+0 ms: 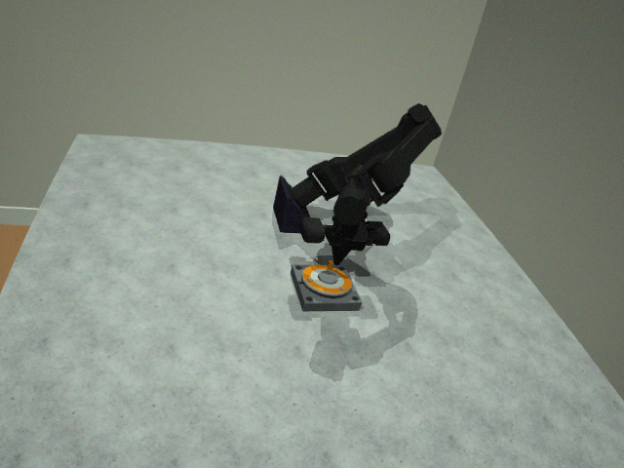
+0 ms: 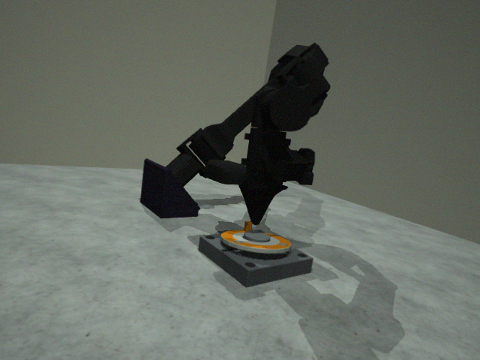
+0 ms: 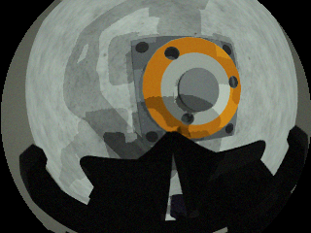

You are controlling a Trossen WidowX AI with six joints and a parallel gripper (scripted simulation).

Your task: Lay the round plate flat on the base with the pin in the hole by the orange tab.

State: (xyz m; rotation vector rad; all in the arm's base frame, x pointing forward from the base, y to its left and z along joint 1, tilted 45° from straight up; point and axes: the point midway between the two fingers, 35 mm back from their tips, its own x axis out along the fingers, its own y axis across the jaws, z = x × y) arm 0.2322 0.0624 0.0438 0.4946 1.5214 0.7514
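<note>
Now: gripper tip 40 mm short of the dark square base, 20 mm to the left of it and 20 mm above it.
</note>
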